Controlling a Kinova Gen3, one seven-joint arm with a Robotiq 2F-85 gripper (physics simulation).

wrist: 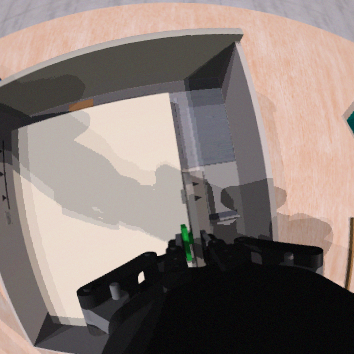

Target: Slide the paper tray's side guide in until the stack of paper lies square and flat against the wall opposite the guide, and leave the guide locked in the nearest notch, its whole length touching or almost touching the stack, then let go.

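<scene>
The grey paper tray fills most of the wrist view. A cream stack of paper lies flat in it, partly in shadow. Its left edge runs along the left wall, looking close to it; the exact contact is hard to tell. The grey side guide stands along the stack's right edge, with little or no gap over the part that shows. My gripper is at the guide's near part, shut on its green tab. The gripper hides the guide's near end and its notch.
The tray stands on a wooden table. Right of the guide is a bluish-grey stretch of tray floor and a small raised metal-like piece. An orange-brown patch is at the far wall. Part of a teal object shows at the right edge.
</scene>
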